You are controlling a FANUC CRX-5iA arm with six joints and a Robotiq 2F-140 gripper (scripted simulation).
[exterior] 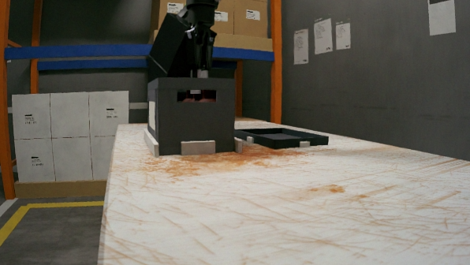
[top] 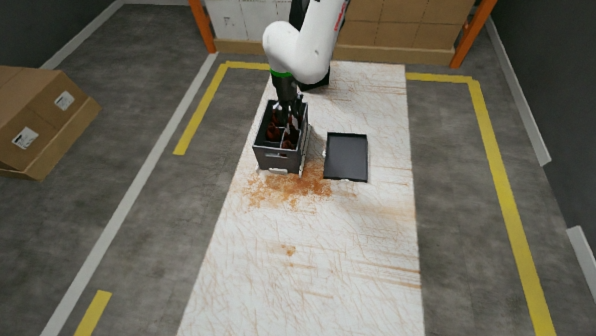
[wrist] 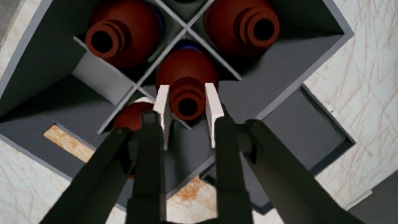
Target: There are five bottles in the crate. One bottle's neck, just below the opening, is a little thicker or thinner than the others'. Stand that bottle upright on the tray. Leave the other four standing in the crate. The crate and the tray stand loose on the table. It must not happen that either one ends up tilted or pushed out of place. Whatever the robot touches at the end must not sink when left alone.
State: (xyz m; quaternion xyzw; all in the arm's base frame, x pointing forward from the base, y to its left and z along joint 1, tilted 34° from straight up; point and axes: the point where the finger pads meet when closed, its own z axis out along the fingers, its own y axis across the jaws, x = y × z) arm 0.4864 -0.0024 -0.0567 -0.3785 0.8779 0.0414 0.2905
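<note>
My hand is 90 mm above the grey crate and 40 mm to the left of it. Also, from my hand: dark tray 250 mm to the left, 160 mm below, 10 mm behind.
</note>
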